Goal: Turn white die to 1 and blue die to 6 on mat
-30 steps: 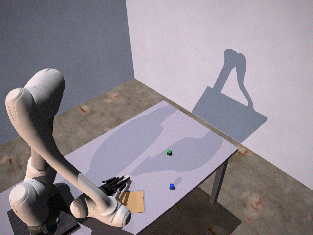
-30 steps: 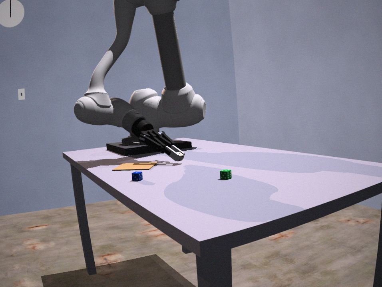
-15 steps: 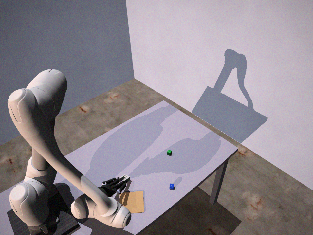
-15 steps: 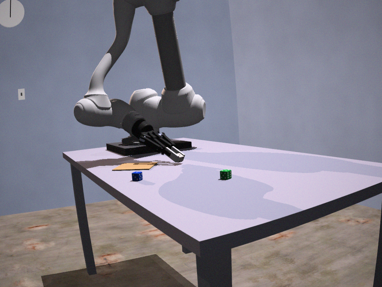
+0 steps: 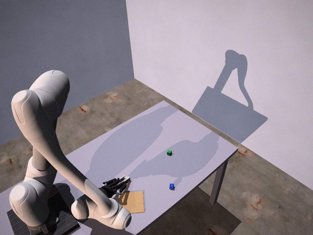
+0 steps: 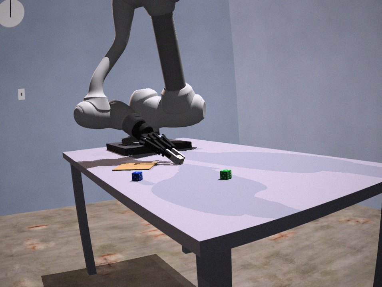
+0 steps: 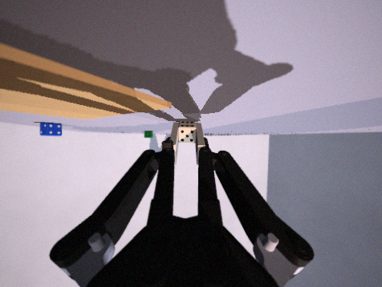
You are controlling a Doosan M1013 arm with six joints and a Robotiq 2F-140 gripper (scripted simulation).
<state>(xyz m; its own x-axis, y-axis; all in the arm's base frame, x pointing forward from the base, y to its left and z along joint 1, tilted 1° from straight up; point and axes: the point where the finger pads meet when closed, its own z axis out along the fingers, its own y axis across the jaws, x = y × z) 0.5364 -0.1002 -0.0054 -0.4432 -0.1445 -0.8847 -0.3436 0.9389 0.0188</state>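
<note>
Right now the white die is 20 mm ahead of my hand, 10 mm to the left of it and 10 mm below it. Also, from my hand: green die 360 mm ahead, 20 mm to the right, 20 mm below; then tan mat 60 mm behind, 140 mm to the right, 30 mm below; then blue die 180 mm ahead, 220 mm to the right, 20 mm below.
</note>
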